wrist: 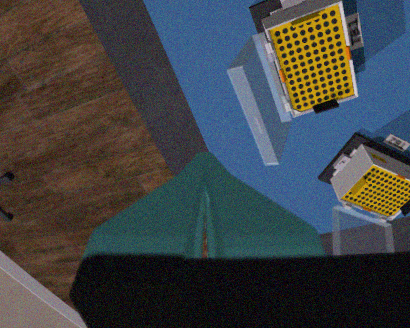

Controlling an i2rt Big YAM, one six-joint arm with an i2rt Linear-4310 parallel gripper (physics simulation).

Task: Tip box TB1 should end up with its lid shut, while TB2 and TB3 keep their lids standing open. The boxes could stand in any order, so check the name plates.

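Note:
A clear lid (253, 74) and another clear lid (354, 232) can be seen, together with the gripper (204, 164).

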